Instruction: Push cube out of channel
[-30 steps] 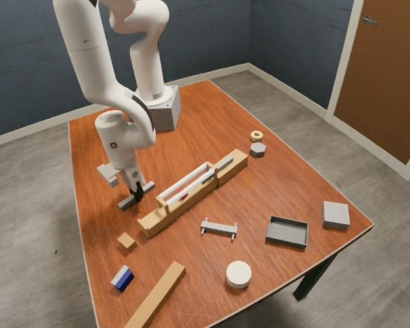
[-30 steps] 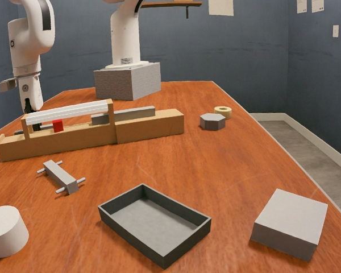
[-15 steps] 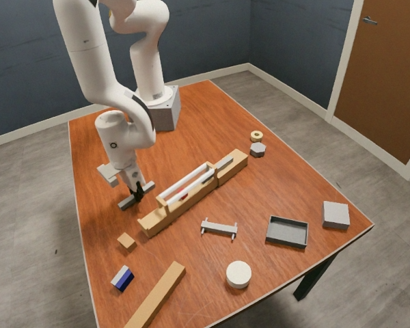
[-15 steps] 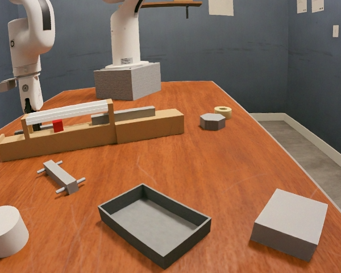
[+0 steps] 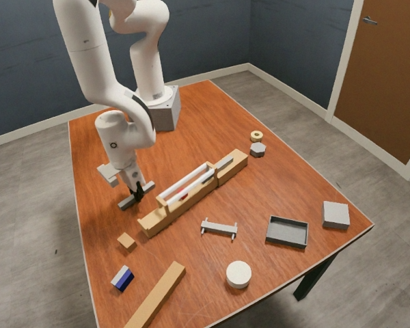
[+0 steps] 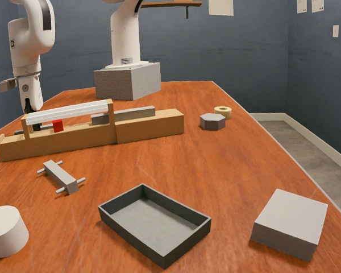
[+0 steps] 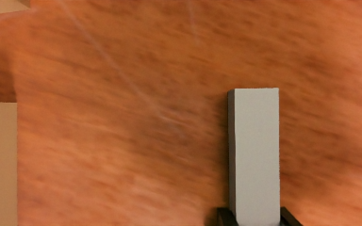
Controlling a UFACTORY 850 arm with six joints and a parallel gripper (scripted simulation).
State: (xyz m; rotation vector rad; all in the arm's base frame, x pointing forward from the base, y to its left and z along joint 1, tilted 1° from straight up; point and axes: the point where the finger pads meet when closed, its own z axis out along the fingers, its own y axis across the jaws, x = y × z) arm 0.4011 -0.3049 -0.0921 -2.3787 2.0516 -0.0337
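The red cube is 130 mm ahead of my hand, 110 mm to the left of it and 30 mm above it. The rest, counted from my hand: blue-white block 250 mm ahead, 170 mm to the right, 10 mm below; grey bar 10 mm below; tan cube 160 mm ahead, 110 mm to the right, 10 mm below.
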